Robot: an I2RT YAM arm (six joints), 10 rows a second.
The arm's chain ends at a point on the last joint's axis. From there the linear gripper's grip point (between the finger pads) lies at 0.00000 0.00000 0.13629 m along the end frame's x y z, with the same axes.
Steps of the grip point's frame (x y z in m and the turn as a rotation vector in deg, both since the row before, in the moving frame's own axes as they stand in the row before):
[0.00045, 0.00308, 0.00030, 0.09, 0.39, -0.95]
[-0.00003, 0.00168, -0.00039, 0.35, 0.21, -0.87]
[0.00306, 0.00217, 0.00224, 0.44, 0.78, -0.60]
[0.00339, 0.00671, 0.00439, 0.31, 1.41, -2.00]
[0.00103, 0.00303, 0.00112, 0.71, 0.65, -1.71]
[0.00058, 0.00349, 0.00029, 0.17, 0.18, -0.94]
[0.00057, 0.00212, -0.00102, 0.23, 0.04, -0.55]
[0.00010, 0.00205, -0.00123, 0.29, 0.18, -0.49]
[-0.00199, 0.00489, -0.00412, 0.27, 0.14, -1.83]
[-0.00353, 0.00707, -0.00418, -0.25, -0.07, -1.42]
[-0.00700, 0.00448, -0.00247, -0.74, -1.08, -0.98]
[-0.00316, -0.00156, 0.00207, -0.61, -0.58, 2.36]
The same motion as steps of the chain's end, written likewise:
[-0.00048, 0.00330, 0.00030, 0.09, 0.39, -0.95]
[-0.00052, 0.00252, -0.00039, 0.35, 0.21, -0.87]
[0.00121, 0.00323, 0.00226, 0.44, 0.78, -0.60]
[0.00005, 0.00751, 0.00443, 0.31, 1.41, -2.00]
[-0.00049, 0.00474, 0.00114, 0.71, 0.65, -1.71]
[0.00016, 0.00390, 0.00029, 0.17, 0.18, -0.94]
[0.00048, 0.00267, -0.00102, 0.23, 0.04, -0.55]
[-0.00033, 0.00274, -0.00123, 0.29, 0.18, -0.49]
[-0.00231, 0.00554, -0.00412, 0.27, 0.14, -1.83]
[-0.00337, 0.00647, -0.00418, -0.25, -0.07, -1.42]
[-0.00445, 0.00270, -0.00243, -0.74, -1.08, -0.98]
[-0.00175, -0.00298, 0.00208, -0.61, -0.58, 2.36]

